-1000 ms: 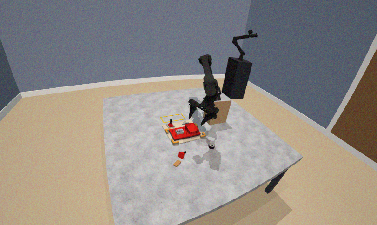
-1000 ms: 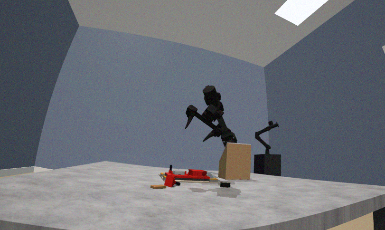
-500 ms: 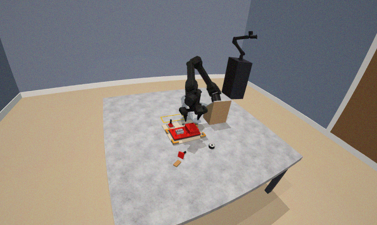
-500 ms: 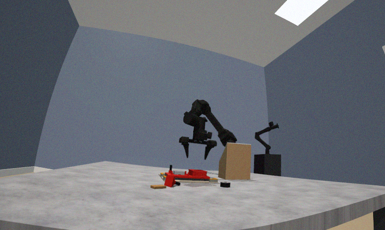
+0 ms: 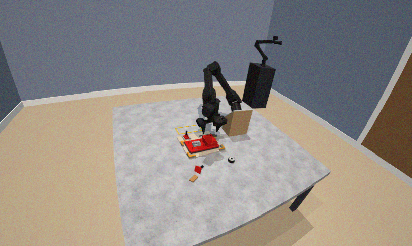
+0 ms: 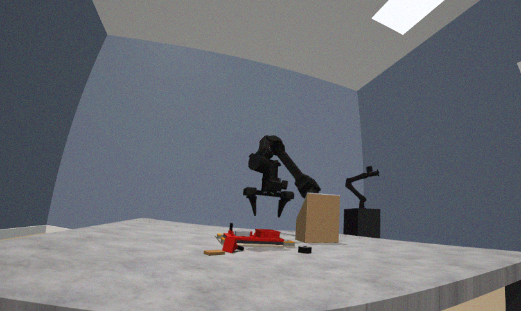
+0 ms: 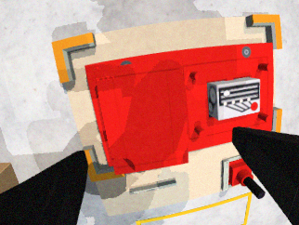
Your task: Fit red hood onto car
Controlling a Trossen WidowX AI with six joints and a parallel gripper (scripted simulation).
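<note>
Now: gripper tip 60 mm above the red hood. From my gripper tip the other things lie so: black wheel (170 mm to the left, 90 mm below, 90 mm behind); grey engine block (90 mm ahead, 80 mm below, 20 mm to the left); tan block (270 mm to the left, 170 mm ahead, 100 mm below).
</note>
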